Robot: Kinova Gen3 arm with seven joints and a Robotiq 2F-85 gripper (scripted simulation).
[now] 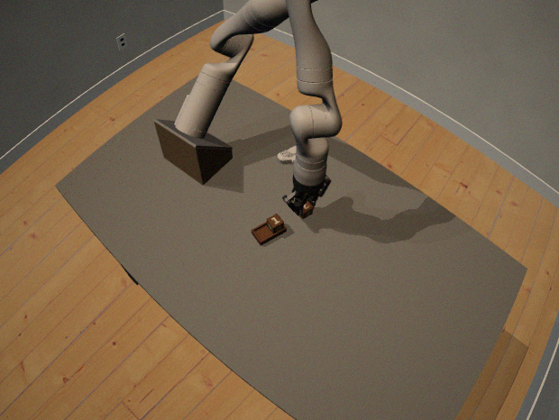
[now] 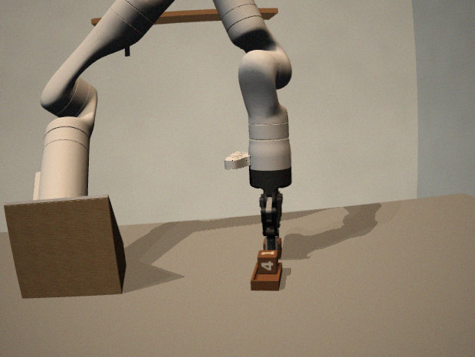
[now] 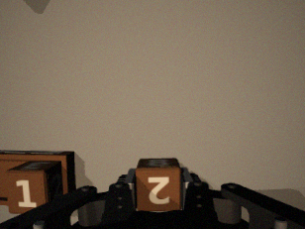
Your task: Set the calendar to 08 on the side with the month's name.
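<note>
My gripper is now 1 cm above the brown cube. From my hand the other things lie so: brown tray (11 cm to the right, 2 cm below, 2 cm behind).
</note>
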